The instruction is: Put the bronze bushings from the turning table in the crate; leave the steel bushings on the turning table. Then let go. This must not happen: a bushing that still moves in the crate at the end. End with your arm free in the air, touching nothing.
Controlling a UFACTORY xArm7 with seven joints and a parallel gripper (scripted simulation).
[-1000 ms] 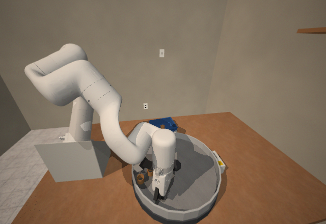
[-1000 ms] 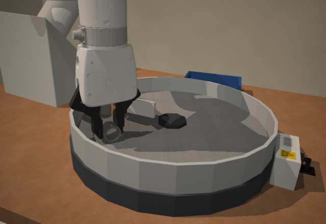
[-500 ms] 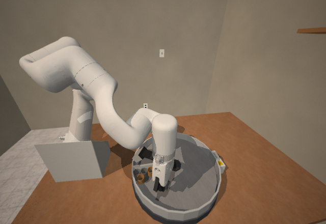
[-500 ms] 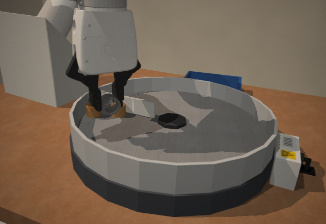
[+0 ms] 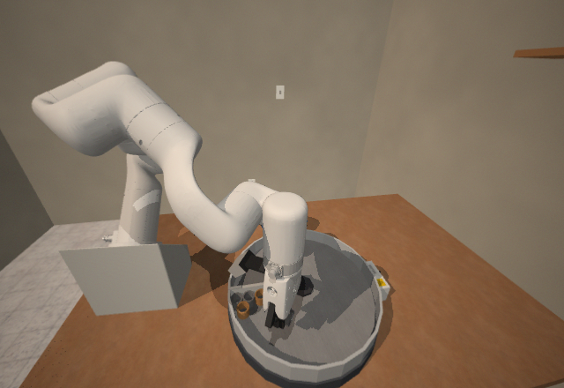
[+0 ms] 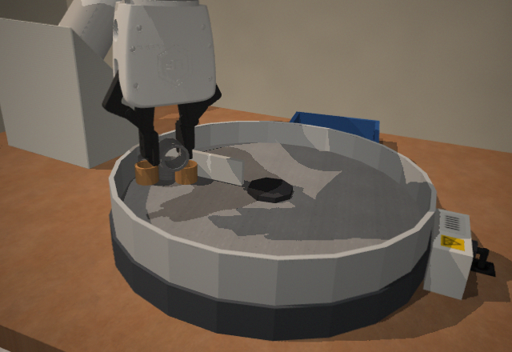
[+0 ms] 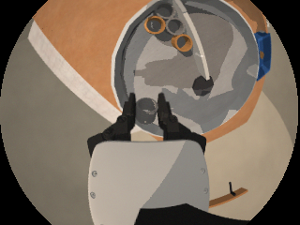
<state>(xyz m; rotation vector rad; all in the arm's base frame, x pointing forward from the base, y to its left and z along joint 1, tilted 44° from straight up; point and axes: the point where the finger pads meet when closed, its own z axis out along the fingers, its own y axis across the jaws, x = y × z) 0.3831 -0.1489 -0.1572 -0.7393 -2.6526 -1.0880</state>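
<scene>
My hand is 120 mm to the right of the turning table, 100 mm above it and 80 mm short of it. The rest, counted from my hand: blue crate: 480 mm to the left, 130 mm below, 70 mm ahead.
</scene>
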